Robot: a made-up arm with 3 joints. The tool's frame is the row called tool. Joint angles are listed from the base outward.
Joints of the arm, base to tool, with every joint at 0 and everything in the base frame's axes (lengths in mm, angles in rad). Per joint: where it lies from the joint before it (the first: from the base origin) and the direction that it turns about. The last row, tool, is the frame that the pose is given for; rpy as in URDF.
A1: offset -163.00 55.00 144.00 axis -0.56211 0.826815 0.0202
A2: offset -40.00 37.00 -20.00 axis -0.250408 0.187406 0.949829
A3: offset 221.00 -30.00 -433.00 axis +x
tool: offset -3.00 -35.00 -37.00 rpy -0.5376 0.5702 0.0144
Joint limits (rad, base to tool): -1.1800..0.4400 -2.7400..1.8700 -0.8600..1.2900
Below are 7 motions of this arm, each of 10 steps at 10 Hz.
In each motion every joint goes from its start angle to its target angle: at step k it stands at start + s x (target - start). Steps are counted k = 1, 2, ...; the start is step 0. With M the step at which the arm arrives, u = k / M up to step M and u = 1 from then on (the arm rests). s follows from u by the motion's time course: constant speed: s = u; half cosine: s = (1 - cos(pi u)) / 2; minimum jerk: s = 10 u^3 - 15 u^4 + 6 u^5.
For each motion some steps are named. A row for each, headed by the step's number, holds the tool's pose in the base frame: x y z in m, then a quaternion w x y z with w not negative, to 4 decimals.
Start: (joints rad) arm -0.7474 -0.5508 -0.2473
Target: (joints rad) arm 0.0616 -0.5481 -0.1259
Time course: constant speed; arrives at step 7
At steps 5, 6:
5: 0.0770 0.0140 -0.3074 0.9454 -0.1319 0.2430 -0.1727
6: 0.0335 -0.0148 -0.3252 0.9307 -0.1635 0.2790 -0.1707

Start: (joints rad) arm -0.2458 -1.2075 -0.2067
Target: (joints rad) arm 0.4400 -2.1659 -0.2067
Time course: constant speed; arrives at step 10
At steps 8, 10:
8: -0.2131 -0.1772 -0.3135 0.6279 0.0613 0.3008 -0.7152
10: -0.2807 -0.2080 -0.2856 0.5594 0.0467 0.2763 -0.7801

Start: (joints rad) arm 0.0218 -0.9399 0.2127
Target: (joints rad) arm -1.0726 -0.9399 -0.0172
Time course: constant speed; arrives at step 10
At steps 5, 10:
5: 0.1932 0.0714 -0.2334 0.9358 0.2244 0.0756 -0.2610
10: 0.3158 0.1495 -0.0243 0.8976 0.3794 -0.0627 -0.2154

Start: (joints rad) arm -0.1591 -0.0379 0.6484
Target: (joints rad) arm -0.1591 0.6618 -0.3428
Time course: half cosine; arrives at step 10
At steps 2, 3, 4, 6, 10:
2: 0.0780 0.0973 -0.3304 0.9698 0.0317 0.1691 0.1728
3: 0.0742 0.0984 -0.3317 0.9642 -0.0397 0.1823 0.1886
4: 0.0698 0.0998 -0.3322 0.9503 -0.1301 0.1919 0.2077
6: 0.0609 0.1038 -0.3298 0.8941 -0.3266 0.1843 0.2447
10: 0.0504 0.1122 -0.3228 0.7943 -0.5270 0.1298 0.2731

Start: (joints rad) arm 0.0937 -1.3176 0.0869
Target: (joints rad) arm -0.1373 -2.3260 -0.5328
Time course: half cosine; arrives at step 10
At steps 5, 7, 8, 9, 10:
5: -0.0730 -0.0913 -0.3401 0.6973 0.1668 0.2940 -0.6321
7: -0.0801 -0.0658 -0.3448 0.5875 0.2410 0.3501 -0.6886
8: -0.0815 -0.0533 -0.3466 0.5440 0.2718 0.3739 -0.7002
9: -0.0820 -0.0446 -0.3476 0.5157 0.2923 0.3897 -0.7048
10: -0.0821 -0.0414 -0.3480 0.5059 0.2994 0.3953 -0.7058

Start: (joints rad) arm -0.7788 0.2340 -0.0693
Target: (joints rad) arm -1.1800 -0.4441 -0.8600
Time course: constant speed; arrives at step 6
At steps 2, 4, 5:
2: 0.2877 0.1961 -0.0490 0.9825 -0.1631 -0.0727 -0.0526
4: 0.2993 0.1770 0.0079 0.9731 -0.1304 -0.0364 -0.1867
5: 0.3012 0.1676 0.0335 0.9639 -0.1093 -0.0057 -0.2429

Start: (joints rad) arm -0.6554 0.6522 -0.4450
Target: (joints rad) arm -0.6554 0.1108 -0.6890
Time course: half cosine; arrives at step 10
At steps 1, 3, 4, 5, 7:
1: 0.2145 0.2155 -0.1619 0.8589 -0.4893 -0.0720 0.1329
3: 0.2181 0.2064 -0.1571 0.8725 -0.4768 -0.0558 0.0910
4: 0.2204 0.1990 -0.1538 0.8814 -0.4667 -0.0419 0.0591
5: 0.2224 0.1905 -0.1508 0.8897 -0.4551 -0.0252 0.0241
7: 0.2248 0.1737 -0.1466 0.9010 -0.4317 0.0106 -0.0410

